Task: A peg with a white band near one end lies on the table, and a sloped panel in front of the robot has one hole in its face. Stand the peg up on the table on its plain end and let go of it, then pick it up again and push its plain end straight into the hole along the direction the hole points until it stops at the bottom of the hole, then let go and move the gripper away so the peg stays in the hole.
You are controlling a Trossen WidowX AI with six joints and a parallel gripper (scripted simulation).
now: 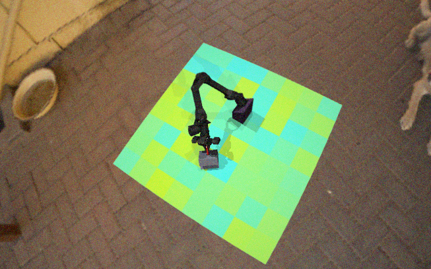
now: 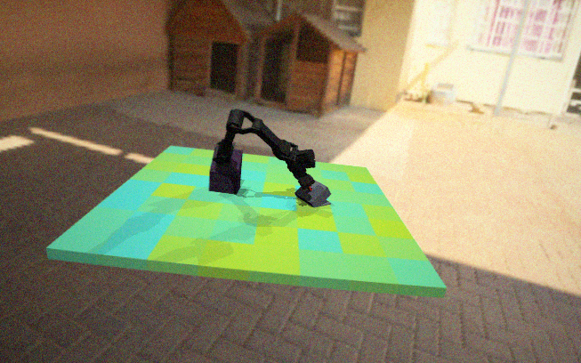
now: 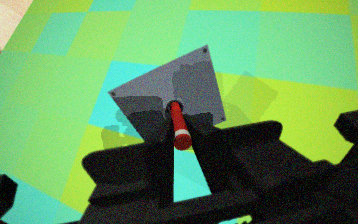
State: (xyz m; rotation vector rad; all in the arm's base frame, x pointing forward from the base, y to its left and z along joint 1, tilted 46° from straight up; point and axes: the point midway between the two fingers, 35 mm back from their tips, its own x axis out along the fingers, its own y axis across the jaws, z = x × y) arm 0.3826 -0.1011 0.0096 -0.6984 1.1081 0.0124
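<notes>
The grey sloped panel is 5 cm below my gripper tip, 3 cm ahead of it and 2 cm to the left of it. From my gripper tip the other things lie so: red peg (1 cm to the right, 1 cm behind, 1 cm above).
</notes>
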